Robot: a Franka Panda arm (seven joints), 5 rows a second.
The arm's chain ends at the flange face. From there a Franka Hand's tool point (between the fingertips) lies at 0.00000 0.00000 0.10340 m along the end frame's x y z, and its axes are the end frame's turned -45 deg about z.
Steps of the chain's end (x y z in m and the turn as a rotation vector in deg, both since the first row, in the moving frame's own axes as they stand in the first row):
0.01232, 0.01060, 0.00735, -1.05, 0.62, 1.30
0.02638, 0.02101, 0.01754, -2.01, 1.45, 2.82
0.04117, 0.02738, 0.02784, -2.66, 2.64, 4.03
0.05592, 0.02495, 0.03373, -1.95, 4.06, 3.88
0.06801, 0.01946, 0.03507, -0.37, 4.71, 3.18
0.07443, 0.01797, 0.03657, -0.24, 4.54, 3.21
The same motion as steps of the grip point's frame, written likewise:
0.00064, 0.01833, 0.00733, -1.18, -0.30, 1.30
0.00297, 0.03790, 0.01744, -2.45, -0.40, 2.82
0.00949, 0.05522, 0.02762, -3.75, -0.01, 4.03
0.02433, 0.06493, 0.03341, -4.25, 1.49, 3.88
0.03968, 0.06848, 0.03472, -3.59, 3.07, 3.18
0.04523, 0.07158, 0.03624, -3.38, 3.04, 3.21

